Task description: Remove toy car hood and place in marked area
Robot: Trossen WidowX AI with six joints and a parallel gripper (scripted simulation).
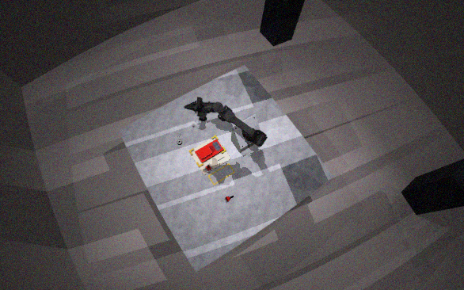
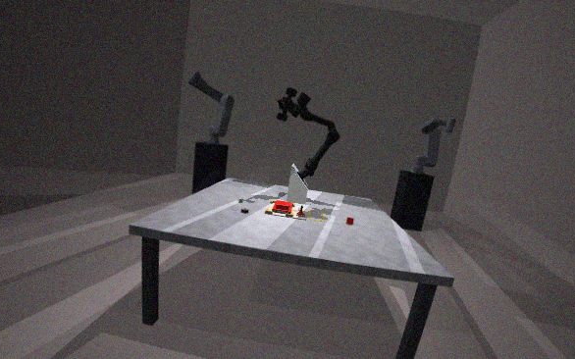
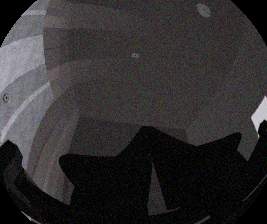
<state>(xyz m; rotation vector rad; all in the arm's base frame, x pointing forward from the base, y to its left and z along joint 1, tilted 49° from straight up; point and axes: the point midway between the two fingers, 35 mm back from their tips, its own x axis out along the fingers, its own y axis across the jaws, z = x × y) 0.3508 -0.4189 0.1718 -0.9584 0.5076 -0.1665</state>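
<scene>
Right now my gripper tip is 580 mm above the red hood, 100 mm to the right of it and 40 mm past it. Also, from my gripper tip: toy car wheel: 610 mm below, 90 mm to the right, 90 mm ahead.
</scene>
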